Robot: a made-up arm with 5 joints. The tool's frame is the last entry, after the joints.
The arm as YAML. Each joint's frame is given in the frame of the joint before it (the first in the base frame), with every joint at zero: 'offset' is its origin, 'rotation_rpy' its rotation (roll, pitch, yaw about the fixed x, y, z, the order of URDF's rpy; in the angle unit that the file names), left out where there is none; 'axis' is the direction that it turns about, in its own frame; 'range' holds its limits. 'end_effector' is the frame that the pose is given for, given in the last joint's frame.
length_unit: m
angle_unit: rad
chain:
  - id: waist
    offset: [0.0, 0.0, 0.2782]
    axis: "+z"
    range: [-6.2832, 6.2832]
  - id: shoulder
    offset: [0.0, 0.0, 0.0]
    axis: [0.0, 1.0, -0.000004]
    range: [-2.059, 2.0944]
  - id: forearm
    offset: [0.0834, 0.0, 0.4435]
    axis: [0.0, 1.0, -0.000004]
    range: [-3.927, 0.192]
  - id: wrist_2
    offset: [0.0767, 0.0, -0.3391]
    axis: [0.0, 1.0, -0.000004]
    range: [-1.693, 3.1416]
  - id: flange
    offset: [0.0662, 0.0, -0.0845]
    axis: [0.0, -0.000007, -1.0]
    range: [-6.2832, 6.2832]
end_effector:
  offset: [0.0, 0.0, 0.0]
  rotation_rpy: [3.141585, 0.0, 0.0]
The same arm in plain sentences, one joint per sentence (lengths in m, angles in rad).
The arm has five revolute joints in a row. What follows holds with every joint at zero, and every direction is one of the base frame's. The first joint lies 0.2782 m along +z from the base frame's origin and turns about +z, from -6.2832 to 6.2832 rad. The second joint lies at the same point as the first joint and turns about +y, from -2.059 to 2.0944 rad. The third joint lies 0.0834 m along +x and 0.4435 m along +z from the second joint and turns about +y, from -3.927 to 0.192 rad. The fourth joint lies 0.0767 m along +x and 0.3391 m along -z from the third joint and turns about +y, from -1.693 to 3.1416 rad. The fifth joint lies 0.0662 m along +x and 0.0845 m along -z from the fourth joint and turns about -z, from -6.2832 to 6.2832 rad. The tool frame, which is the frame that the pose is given for, lies at the same point as the fifth joint; its axes are the base frame's turned by roll 3.1416, pitch 0 and yaw 0 rad (as in URDF: about the fixed x, then y, then z).
